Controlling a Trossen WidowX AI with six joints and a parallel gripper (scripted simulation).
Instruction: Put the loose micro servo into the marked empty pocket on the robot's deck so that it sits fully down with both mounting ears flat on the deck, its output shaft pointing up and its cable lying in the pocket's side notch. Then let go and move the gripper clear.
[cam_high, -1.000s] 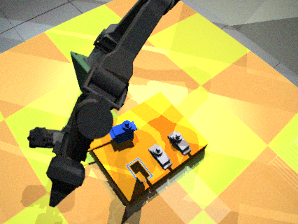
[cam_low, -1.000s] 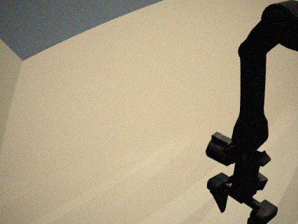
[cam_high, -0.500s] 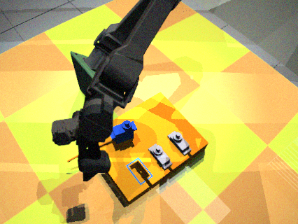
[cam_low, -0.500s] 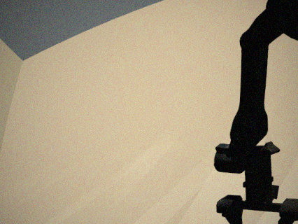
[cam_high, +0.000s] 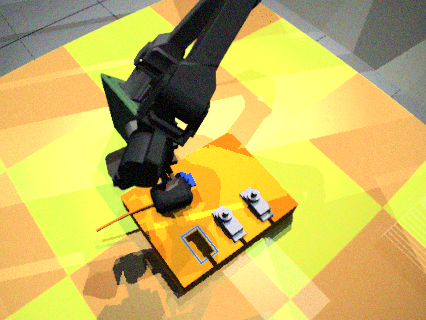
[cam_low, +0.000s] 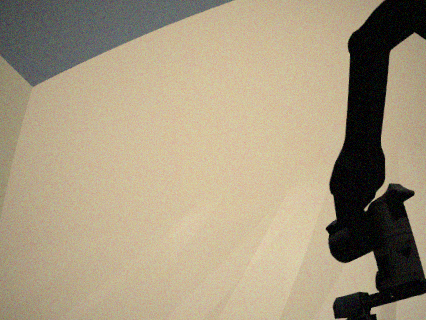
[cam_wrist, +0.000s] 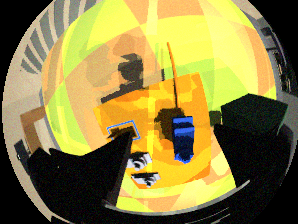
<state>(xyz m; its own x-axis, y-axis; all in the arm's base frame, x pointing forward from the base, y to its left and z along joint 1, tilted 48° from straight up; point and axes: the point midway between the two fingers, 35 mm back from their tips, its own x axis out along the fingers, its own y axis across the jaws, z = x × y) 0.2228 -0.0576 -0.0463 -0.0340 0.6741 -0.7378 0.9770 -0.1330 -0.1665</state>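
Now: gripper tip 90 mm to the right of the orange deck and 120 mm above it.
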